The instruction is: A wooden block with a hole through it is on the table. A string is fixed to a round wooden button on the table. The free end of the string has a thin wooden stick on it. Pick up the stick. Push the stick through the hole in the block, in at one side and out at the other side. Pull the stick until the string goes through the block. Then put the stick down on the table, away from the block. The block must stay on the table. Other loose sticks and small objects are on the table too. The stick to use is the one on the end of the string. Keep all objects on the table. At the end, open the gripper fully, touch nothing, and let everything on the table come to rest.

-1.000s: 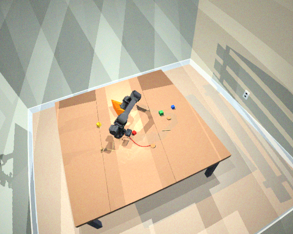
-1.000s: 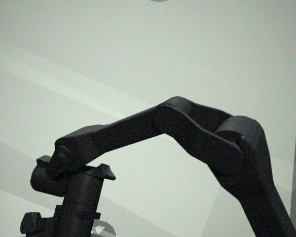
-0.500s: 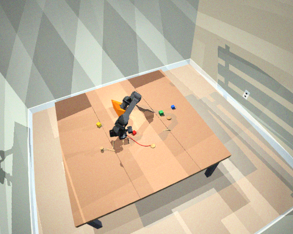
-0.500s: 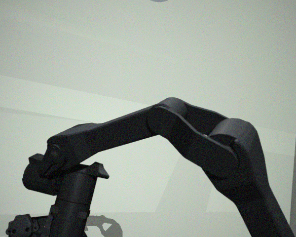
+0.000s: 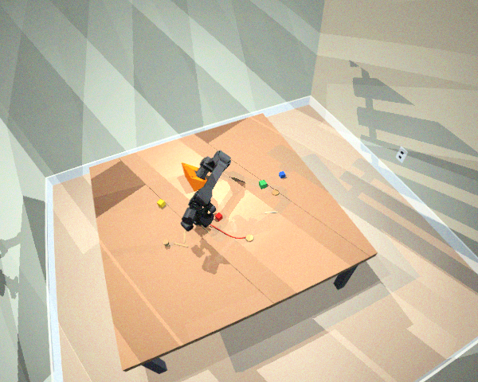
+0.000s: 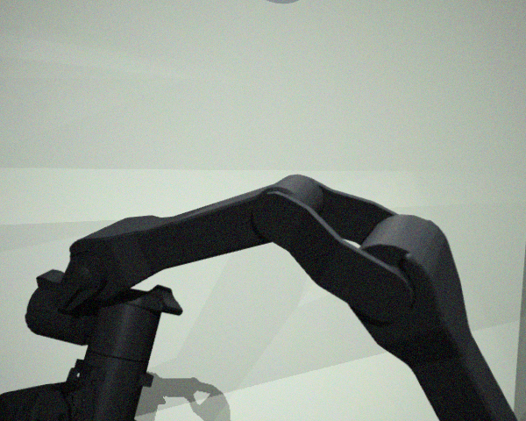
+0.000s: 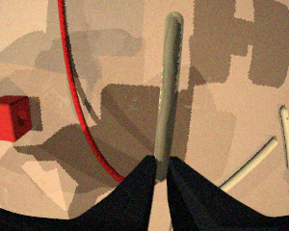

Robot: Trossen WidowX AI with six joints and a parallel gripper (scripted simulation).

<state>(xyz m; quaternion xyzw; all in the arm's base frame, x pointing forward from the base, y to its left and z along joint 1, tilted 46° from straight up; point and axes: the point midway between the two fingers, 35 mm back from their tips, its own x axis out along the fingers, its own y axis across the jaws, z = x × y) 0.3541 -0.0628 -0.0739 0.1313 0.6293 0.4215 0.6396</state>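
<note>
The red cube is 11 cm to the left of my gripper tip, 4 cm below it and 4 cm behind it. Round my gripper tip: blue cube: 57 cm to the left, 19 cm behind, 5 cm below; green cube: 43 cm to the left, 16 cm behind, 4 cm below; yellow cube: 26 cm behind, 17 cm to the right, 4 cm below.
</note>
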